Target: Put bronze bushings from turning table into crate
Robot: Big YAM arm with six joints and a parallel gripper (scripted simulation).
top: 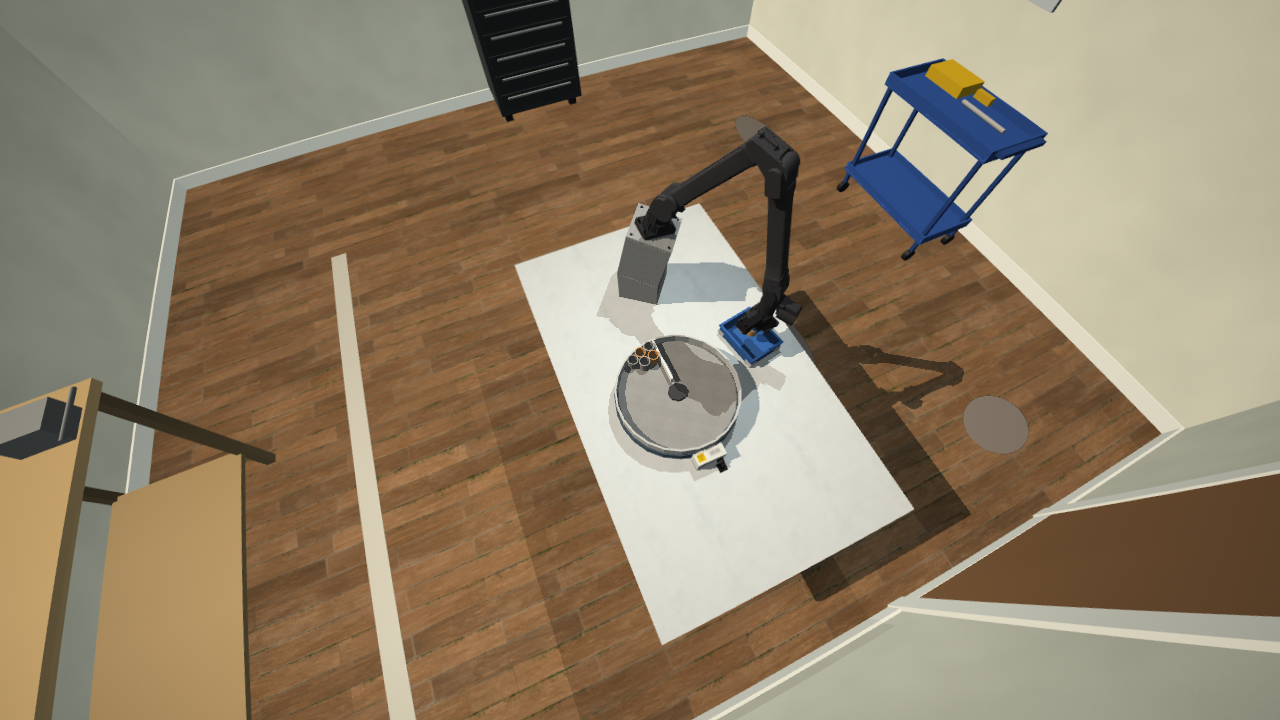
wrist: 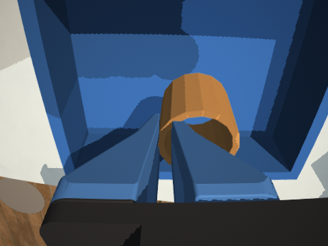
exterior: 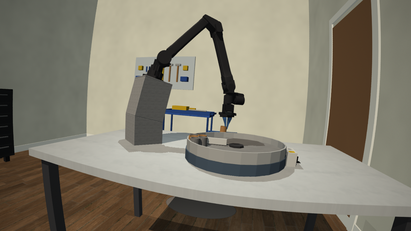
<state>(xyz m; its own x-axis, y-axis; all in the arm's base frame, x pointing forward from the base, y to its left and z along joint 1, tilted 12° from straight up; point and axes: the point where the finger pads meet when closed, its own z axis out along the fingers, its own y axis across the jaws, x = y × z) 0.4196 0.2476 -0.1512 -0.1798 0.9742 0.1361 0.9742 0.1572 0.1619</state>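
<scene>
Right now the blue crate is 20 mm behind my hand and 60 mm below it. From my hand the other things lie so: round grey turning table: 80 mm ahead, 350 mm to the right, 30 mm below.
</scene>
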